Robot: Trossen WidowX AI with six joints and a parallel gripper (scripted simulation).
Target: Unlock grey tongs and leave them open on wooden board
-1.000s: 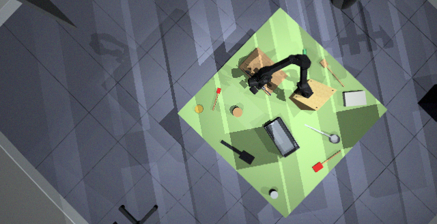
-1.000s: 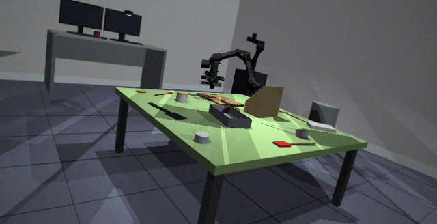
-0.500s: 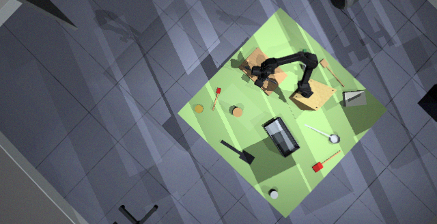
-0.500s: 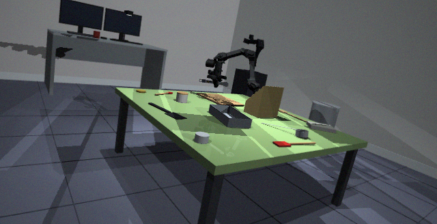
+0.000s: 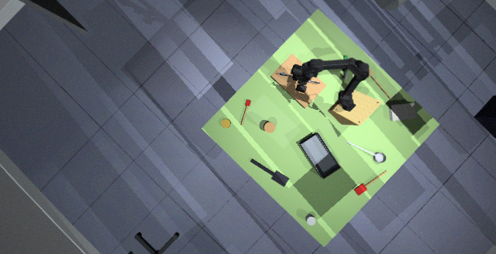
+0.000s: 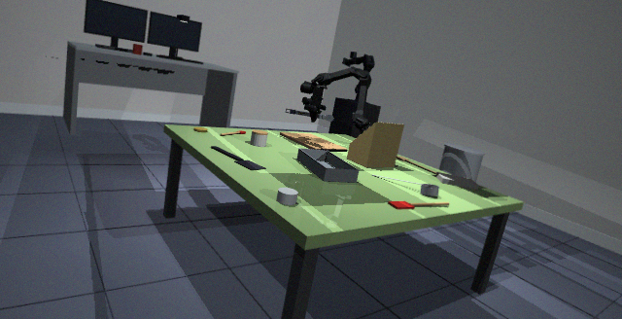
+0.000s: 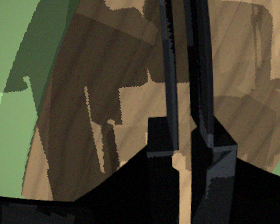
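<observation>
Right now my gripper tip is 30 mm past the wooden board and 120 mm above it. The rest, counted from my gripper tip: roasting tin (270 mm ahead, 500 mm to the left, 100 mm below); then red-tipped stick (410 mm ahead, 140 mm to the right, 120 mm below); then cork-topped jar (390 mm ahead, 80 mm to the left, 90 mm below).
</observation>
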